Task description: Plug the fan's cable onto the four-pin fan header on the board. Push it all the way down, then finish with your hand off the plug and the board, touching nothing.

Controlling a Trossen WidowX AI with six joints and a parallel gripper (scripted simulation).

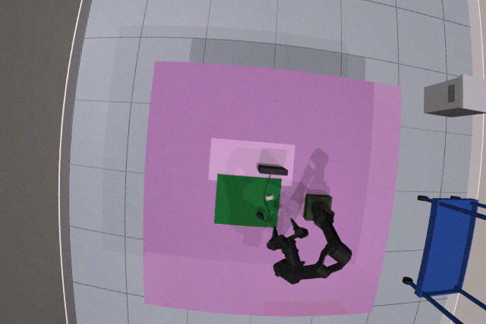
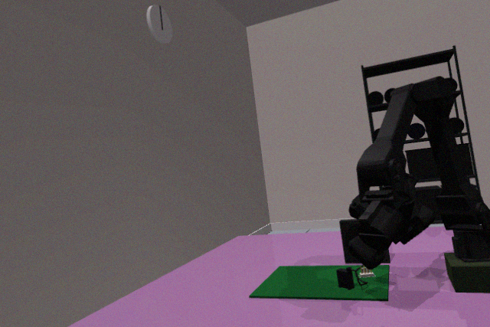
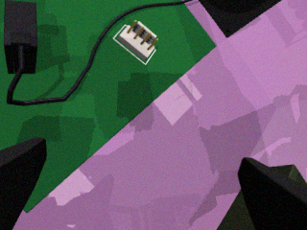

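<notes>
Right now the fan plug is 100 mm ahead of my gripper tip, 60 mm below it and 30 mm to the right of it. Round my gripper tip: green board (150 mm ahead, 90 mm to the right, 90 mm below); then black fan (240 mm to the right, 30 mm ahead, 20 mm below).
</notes>
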